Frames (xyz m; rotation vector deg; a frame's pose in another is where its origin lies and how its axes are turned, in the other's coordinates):
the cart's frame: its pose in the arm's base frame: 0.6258 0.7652 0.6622 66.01 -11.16 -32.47
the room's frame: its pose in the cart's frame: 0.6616 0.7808 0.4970 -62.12 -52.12 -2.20
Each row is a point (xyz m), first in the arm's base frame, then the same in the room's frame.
Working: the arm's base frame: its pose in the room's frame: -1.0801 -1.3038 -0.9359 11.88 31.71 58.81

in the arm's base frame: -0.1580 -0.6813 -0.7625
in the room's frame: -1.0325 -1.8569 -1.8091
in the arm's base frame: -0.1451 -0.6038 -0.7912
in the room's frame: -1.1008 -1.8087 -1.8055
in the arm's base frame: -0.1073 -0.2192 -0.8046
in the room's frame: -1.3821 -1.5804 -1.6702
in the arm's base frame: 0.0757 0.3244 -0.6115
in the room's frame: -1.6165 -1.1280 -1.3437
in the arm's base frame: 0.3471 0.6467 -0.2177
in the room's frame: -1.5437 -0.6955 -0.9692
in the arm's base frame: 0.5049 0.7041 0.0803
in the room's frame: -1.3672 -0.5044 -0.7470
